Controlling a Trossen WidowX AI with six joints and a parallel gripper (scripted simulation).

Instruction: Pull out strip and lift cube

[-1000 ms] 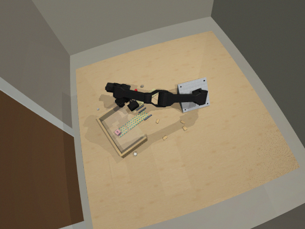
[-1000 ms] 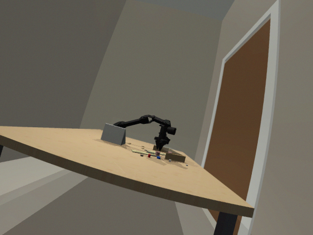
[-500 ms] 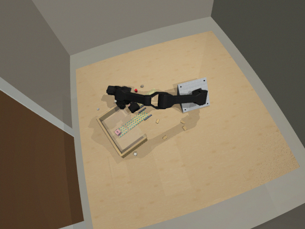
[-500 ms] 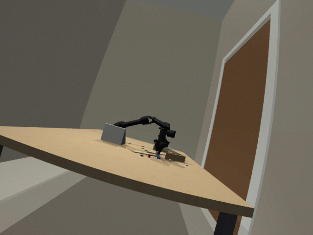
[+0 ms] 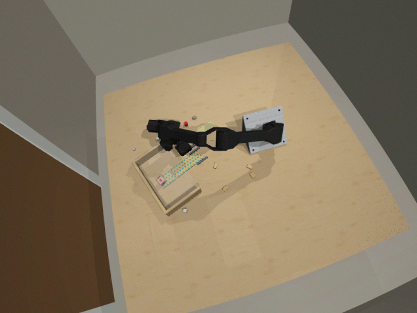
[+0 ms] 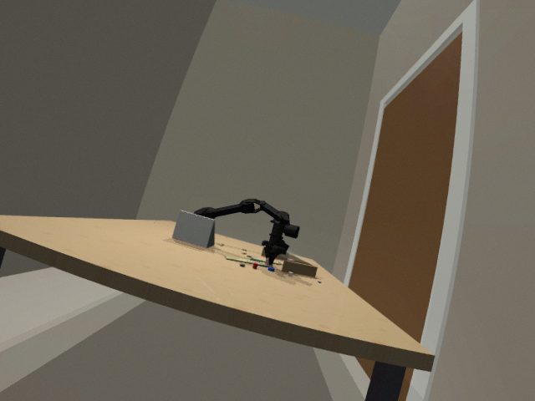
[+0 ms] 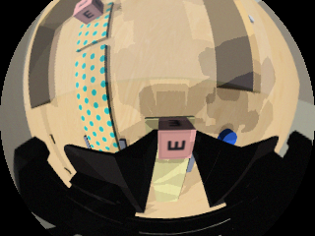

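The blue disc is 10 mm ahead of my gripper tip, 80 mm to the right of it and 10 mm below it. Also, from my gripper tip: red cylinder 70 mm behind, 120 mm to the right.
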